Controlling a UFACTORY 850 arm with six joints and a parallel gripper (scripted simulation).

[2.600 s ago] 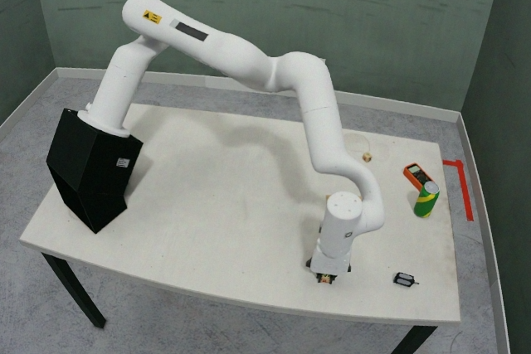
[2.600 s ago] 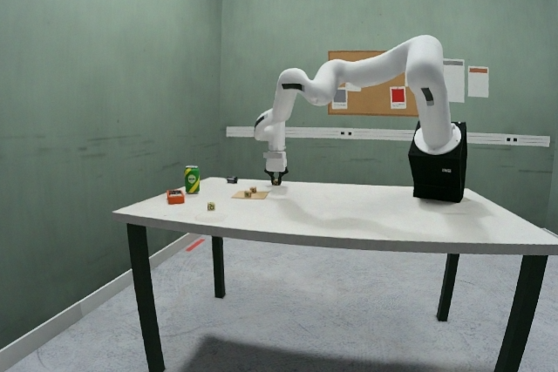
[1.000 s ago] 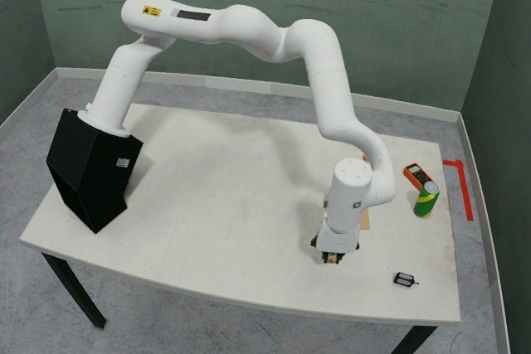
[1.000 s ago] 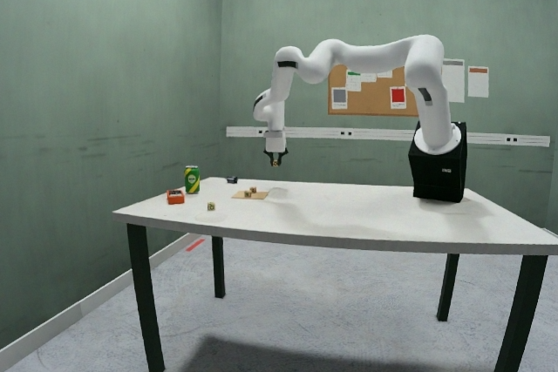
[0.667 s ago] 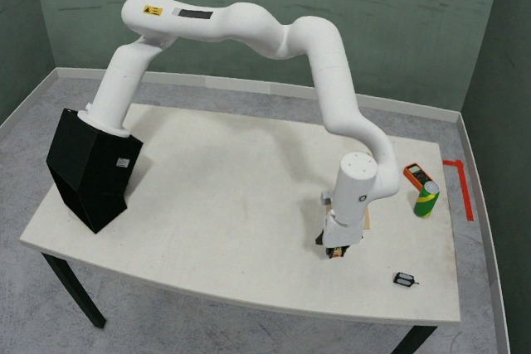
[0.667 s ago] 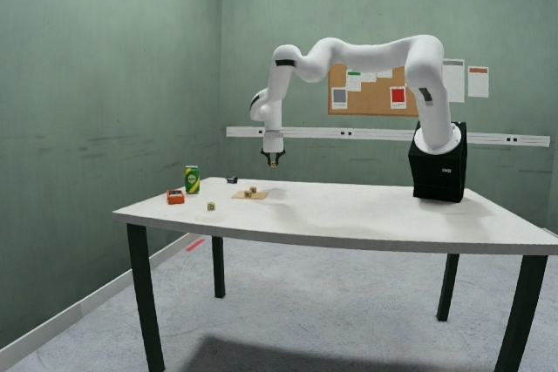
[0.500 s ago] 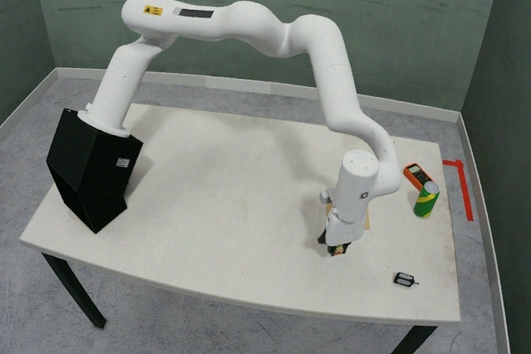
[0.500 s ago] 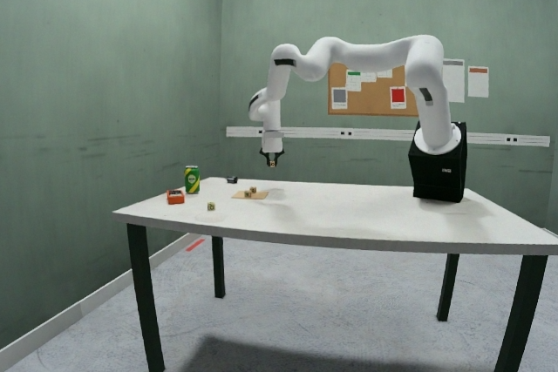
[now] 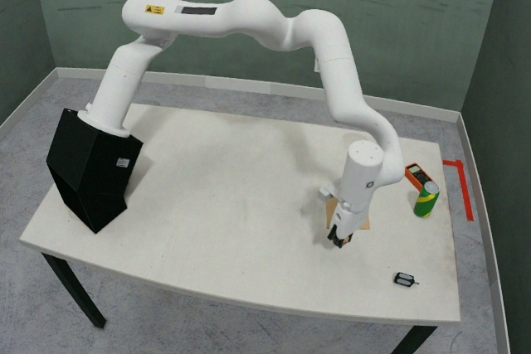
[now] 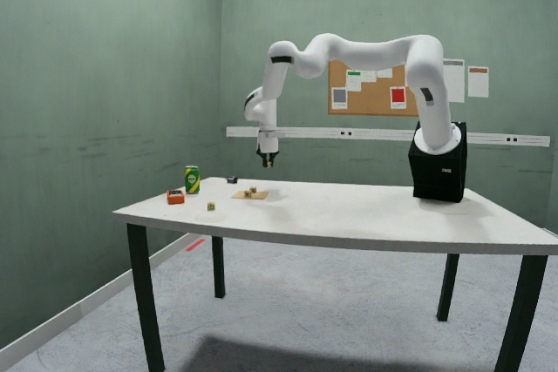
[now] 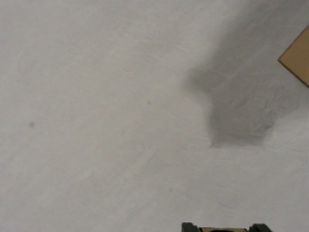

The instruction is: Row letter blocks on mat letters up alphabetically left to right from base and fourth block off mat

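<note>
Now: hand 200 mm to the right of the tan mat, 120 mm above it and 10 mm short of it. From my hand the other things lie so: yellow can: 270 mm ahead, 260 mm to the left, 60 mm below; orange multimeter: 400 mm to the left, 260 mm ahead, 110 mm below; small black object: 230 mm ahead, 100 mm below, 40 mm to the right.
</note>
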